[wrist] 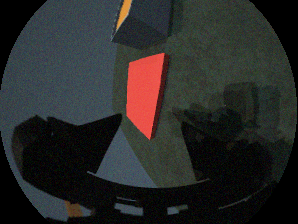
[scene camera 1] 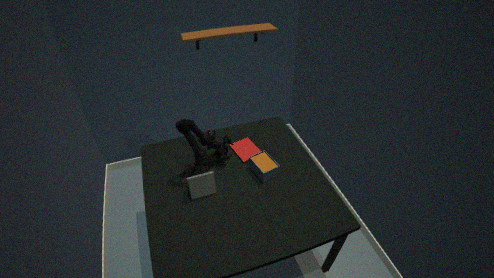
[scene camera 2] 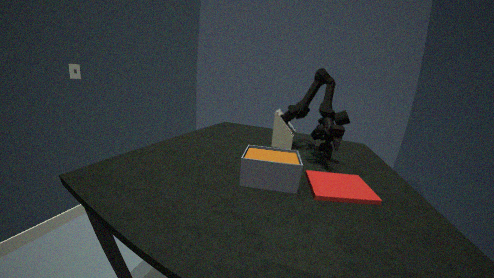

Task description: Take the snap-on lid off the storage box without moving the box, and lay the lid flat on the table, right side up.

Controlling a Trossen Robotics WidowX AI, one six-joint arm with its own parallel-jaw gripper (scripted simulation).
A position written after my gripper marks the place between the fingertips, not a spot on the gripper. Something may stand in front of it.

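Note:
There's a storage box (scene camera 2: 266, 168) here, and I can see a lid (scene camera 2: 334, 187) (wrist: 146, 84) too. As for my gripper (scene camera 2: 332, 155) (wrist: 152, 121), it's open and it's holding nothing.

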